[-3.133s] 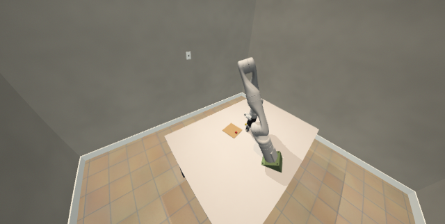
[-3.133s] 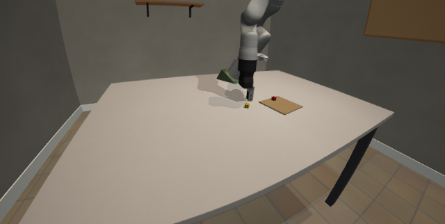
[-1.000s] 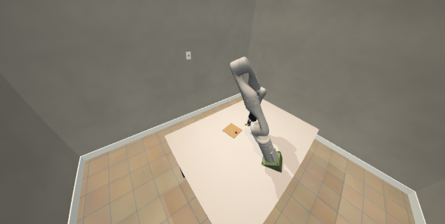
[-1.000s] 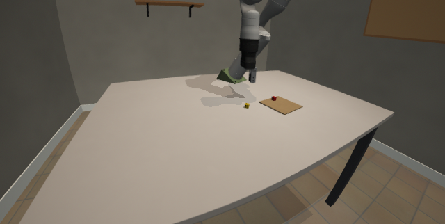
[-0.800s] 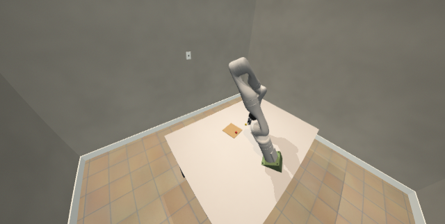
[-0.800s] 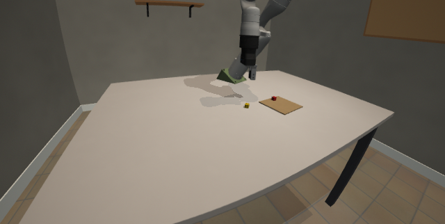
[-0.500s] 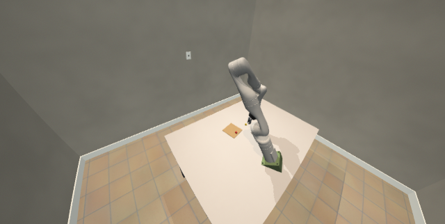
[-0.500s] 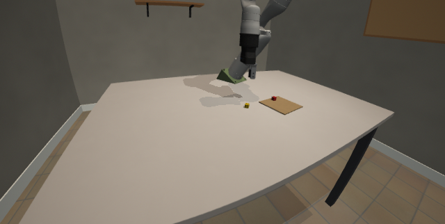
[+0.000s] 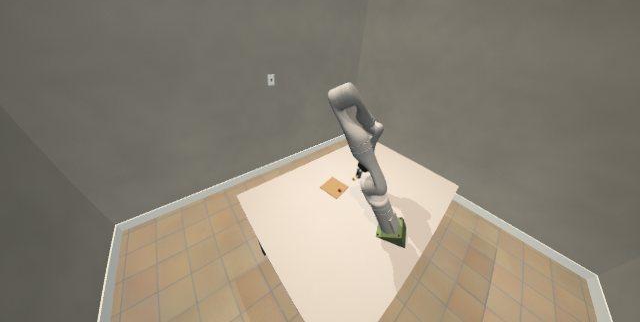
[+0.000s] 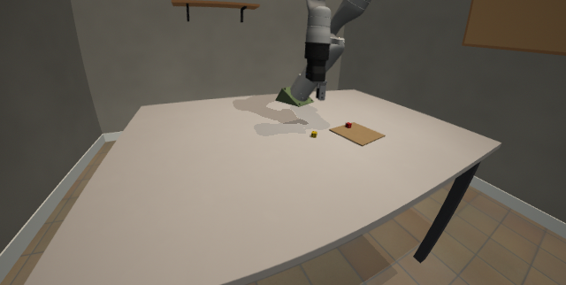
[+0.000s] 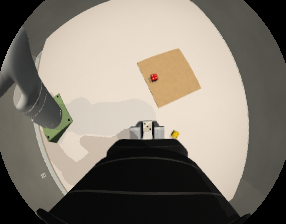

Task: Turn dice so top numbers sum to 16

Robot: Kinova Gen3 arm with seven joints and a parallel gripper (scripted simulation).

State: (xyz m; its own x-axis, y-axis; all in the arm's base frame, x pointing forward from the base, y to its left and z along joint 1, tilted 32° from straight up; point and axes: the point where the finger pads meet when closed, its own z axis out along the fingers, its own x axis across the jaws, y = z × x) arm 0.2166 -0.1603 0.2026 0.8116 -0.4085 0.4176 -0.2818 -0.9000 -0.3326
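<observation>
My gripper is now 12 cm above the tan mat, 10 cm to the right of it and 10 cm short of it. Round my hand: white die 1 cm below; red die 11 cm below, 10 cm to the left, 5 cm ahead; yellow die 11 cm below, 6 cm to the right, 6 cm ahead.
</observation>
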